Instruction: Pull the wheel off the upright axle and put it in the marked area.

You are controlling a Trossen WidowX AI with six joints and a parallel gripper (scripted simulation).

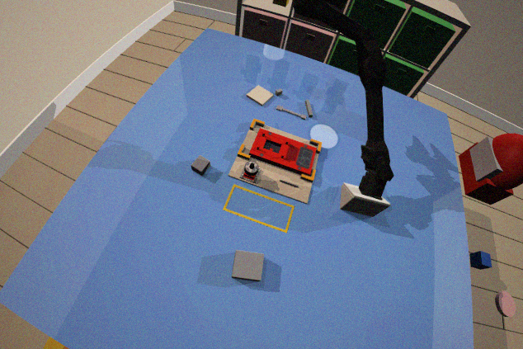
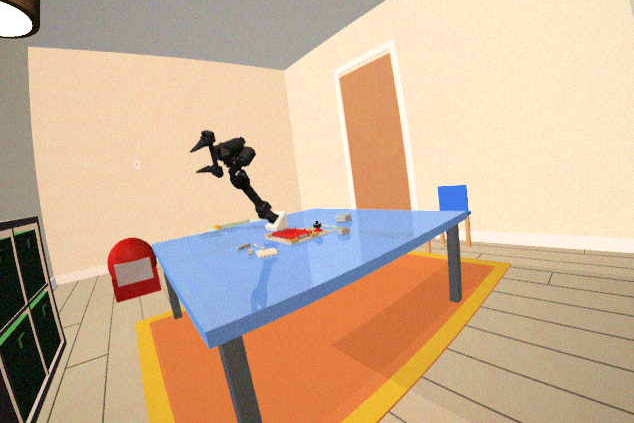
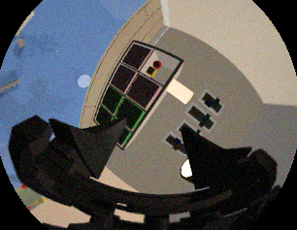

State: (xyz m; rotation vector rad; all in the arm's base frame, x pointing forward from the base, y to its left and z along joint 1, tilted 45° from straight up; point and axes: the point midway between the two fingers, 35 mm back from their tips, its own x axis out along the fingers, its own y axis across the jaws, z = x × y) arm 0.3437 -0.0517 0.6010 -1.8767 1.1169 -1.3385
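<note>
Right now the grey wheel is 550 mm to the left of my gripper tip, 350 mm below it and 30 mm behind it. From my gripper tip the other things lie so: upright axle (540 mm to the left, 360 mm below, 30 mm behind).
</note>
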